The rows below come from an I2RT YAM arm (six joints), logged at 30 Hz.
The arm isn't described. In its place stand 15 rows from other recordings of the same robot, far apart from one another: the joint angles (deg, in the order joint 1, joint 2, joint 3, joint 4, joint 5, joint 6), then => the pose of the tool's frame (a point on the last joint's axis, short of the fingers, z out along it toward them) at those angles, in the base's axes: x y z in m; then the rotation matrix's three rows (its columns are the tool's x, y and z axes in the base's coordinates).
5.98 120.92 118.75 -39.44 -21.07 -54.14 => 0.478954 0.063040 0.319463; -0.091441 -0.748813 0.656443; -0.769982 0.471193 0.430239; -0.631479 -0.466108 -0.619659
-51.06 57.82 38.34 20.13 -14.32 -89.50 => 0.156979 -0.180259 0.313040; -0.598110 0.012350 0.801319; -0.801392 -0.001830 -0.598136; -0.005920 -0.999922 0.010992
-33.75 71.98 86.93 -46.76 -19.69 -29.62 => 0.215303 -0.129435 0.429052; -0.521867 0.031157 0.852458; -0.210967 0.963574 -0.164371; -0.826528 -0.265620 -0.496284
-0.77 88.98 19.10 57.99 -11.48 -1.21 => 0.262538 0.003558 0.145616; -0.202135 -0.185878 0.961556; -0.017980 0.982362 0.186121; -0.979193 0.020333 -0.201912
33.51 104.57 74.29 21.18 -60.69 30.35 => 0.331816 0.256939 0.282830; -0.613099 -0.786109 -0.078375; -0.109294 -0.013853 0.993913; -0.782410 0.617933 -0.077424
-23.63 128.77 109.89 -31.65 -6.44 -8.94 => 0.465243 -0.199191 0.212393; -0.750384 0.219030 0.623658; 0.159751 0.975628 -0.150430; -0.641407 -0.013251 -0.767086
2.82 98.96 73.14 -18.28 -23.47 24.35 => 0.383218 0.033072 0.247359; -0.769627 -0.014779 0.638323; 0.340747 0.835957 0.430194; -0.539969 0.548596 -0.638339
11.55 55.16 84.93 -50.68 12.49 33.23 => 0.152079 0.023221 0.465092; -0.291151 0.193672 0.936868; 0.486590 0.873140 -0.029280; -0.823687 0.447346 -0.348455
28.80 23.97 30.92 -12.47 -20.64 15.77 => 0.100446 0.069541 0.299635; -0.287208 -0.706842 0.646441; 0.132338 0.639121 0.757635; -0.948682 0.303147 -0.090019
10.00 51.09 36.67 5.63 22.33 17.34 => 0.211205 0.023507 0.299686; -0.081318 0.244495 0.966235; 0.265606 0.939704 -0.215428; -0.960646 0.239120 -0.141354
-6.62 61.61 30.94 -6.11 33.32 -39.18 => 0.215191 -0.044661 0.210267; -0.797991 0.037708 0.601489; -0.438838 0.647711 -0.622809; -0.413076 -0.760952 -0.500320
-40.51 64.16 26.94 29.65 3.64 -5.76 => 0.184725 -0.160798 0.236261; -0.169517 0.682552 0.710906; 0.013095 0.722842 -0.690889; -0.985440 -0.107808 -0.131472
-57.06 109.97 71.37 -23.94 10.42 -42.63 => 0.206303 -0.330249 0.158938; -0.944719 0.313872 0.094822; 0.233106 0.846320 -0.478962; -0.230582 -0.430381 -0.872699
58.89 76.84 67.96 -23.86 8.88 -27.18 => 0.161284 0.256624 0.332986; 0.107179 -0.820469 0.561554; -0.695878 0.341499 0.631769; -0.710117 -0.458486 -0.534345
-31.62 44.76 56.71 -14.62 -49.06 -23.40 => 0.147818 -0.059429 0.404289; 0.082345 -0.290171 0.953426; -0.356307 0.884872 0.300080; -0.930734 -0.364422 -0.030525
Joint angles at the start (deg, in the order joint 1, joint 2, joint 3, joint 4, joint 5, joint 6):
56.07 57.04 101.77 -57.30 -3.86 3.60
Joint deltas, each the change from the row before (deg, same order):
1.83 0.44 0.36 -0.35 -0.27 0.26
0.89 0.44 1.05 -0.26 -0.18 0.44
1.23 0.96 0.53 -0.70 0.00 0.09
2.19 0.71 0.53 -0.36 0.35 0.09
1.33 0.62 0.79 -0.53 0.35 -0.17
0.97 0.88 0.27 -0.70 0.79 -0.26
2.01 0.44 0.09 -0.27 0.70 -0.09
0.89 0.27 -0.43 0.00 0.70 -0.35
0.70 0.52 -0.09 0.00 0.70 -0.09
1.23 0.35 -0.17 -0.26 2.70 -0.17
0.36 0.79 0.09 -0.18 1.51 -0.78
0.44 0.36 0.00 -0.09 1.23 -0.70
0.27 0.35 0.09 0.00 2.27 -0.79
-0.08 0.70 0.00 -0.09 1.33 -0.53
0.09 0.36 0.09 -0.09 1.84 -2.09
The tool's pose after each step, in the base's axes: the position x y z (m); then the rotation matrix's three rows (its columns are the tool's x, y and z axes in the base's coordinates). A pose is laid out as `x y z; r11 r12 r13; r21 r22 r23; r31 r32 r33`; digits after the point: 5 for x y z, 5 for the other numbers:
0.05995 0.10039 0.52634; -0.17866 -0.87216 0.45542; -0.15845 0.48233 0.86154; -0.97107 0.08176 -0.22437
0.05806 0.10099 0.52947; -0.17995 -0.87984 0.43989; -0.15273 0.46676 0.87110; -0.97175 0.08957 -0.21838
0.05832 0.10646 0.52870; -0.18758 -0.88847 0.41885; -0.17242 0.44958 0.87644; -0.96700 0.09219 -0.23752
0.05592 0.11138 0.52896; -0.18634 -0.90195 0.38957; -0.18643 0.42177 0.88733; -0.96463 0.09271 -0.24675
0.05426 0.11405 0.53011; -0.18178 -0.90952 0.37380; -0.19691 0.40611 0.89236; -0.96342 0.08861 -0.25292
0.05500 0.11942 0.52826; -0.18337 -0.91125 0.36879; -0.22069 0.40374 0.88786; -0.95795 0.08141 -0.27514
0.05227 0.12364 0.52727; -0.17790 -0.92061 0.34761; -0.23631 0.38288 0.89306; -0.95525 0.07673 -0.28566
0.05202 0.12733 0.52491; -0.17276 -0.92304 0.34374; -0.25136 0.37875 0.89071; -0.95235 0.06747 -0.29745
0.05236 0.13152 0.52344; -0.17174 -0.92348 0.34305; -0.26276 0.37855 0.88750; -0.94945 0.06228 -0.30766
0.05210 0.13468 0.52150; -0.16690 -0.91540 0.36633; -0.27709 0.40011 0.87358; -0.94624 0.04429 -0.32042
0.05393 0.13955 0.51983; -0.15723 -0.91012 0.38336; -0.29605 0.41378 0.86090; -0.94214 0.02187 -0.33450
0.05440 0.14199 0.51886; -0.14603 -0.90679 0.39548; -0.30855 0.42158 0.85269; -0.93993 0.00249 -0.34135
0.05575 0.14373 0.51849; -0.13315 -0.89449 0.42680; -0.31834 0.44641 0.83629; -0.93858 -0.02451 -0.34419
0.05833 0.14787 0.51670; -0.12957 -0.88509 0.44703; -0.33425 0.46343 0.82068; -0.93354 -0.04309 -0.35589
0.05984 0.14951 0.51612; -0.09901 -0.87535 0.47324; -0.35729 0.47513 0.80411; -0.92873 -0.08947 -0.35979

